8 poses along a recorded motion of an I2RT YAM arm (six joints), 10 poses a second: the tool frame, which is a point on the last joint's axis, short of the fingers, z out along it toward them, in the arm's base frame.
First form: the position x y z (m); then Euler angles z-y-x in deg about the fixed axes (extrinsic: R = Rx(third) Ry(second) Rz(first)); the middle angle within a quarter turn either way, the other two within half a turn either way.
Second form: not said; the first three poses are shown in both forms.
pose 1, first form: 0.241 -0.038 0.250 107.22 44.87 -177.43
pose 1, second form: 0.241 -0.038 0.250 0.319 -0.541 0.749 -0.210
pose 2, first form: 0.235 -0.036 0.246 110.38 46.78 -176.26
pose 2, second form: 0.235 -0.036 0.246 0.343 -0.513 0.761 -0.202
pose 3, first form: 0.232 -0.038 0.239 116.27 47.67 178.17
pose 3, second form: 0.232 -0.038 0.239 0.335 -0.488 0.773 -0.226
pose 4, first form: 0.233 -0.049 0.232 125.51 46.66 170.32
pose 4, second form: 0.233 -0.049 0.232 0.315 -0.449 0.798 -0.250
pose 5, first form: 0.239 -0.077 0.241 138.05 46.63 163.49
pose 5, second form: 0.239 -0.077 0.241 0.319 -0.378 0.828 -0.263
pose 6, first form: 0.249 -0.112 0.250 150.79 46.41 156.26
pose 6, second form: 0.249 -0.112 0.250 0.325 -0.305 0.850 -0.280
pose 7, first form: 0.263 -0.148 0.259 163.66 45.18 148.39
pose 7, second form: 0.263 -0.148 0.259 0.330 -0.230 0.864 -0.301
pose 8, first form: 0.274 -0.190 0.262 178.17 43.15 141.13
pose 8, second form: 0.274 -0.190 0.262 0.342 -0.136 0.875 -0.315
